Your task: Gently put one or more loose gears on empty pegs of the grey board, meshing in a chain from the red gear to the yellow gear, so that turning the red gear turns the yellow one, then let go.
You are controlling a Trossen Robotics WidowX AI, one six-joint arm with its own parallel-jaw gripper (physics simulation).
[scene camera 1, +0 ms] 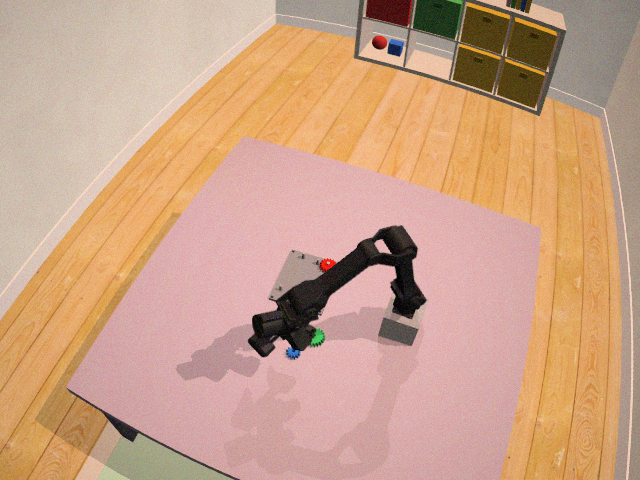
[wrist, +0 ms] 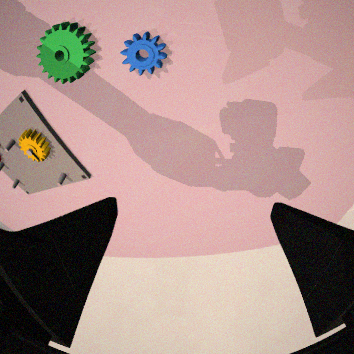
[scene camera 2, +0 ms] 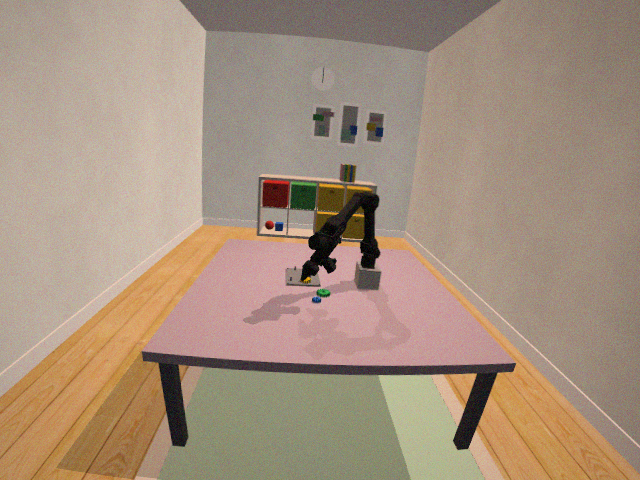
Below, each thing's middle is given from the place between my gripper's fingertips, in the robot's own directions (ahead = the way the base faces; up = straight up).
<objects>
The blue gear (wrist: pixel 133 57) is 6 cm behind my hand, 3 cm to the right of it and 12 cm below it. The rest, counted from my hand: grey board (scene camera 1: pixel 296 270) 1 cm ahead, 29 cm to the right, 13 cm below; green gear (wrist: pixel 64 53) 9 cm behind, 11 cm to the right, 12 cm below.
</objects>
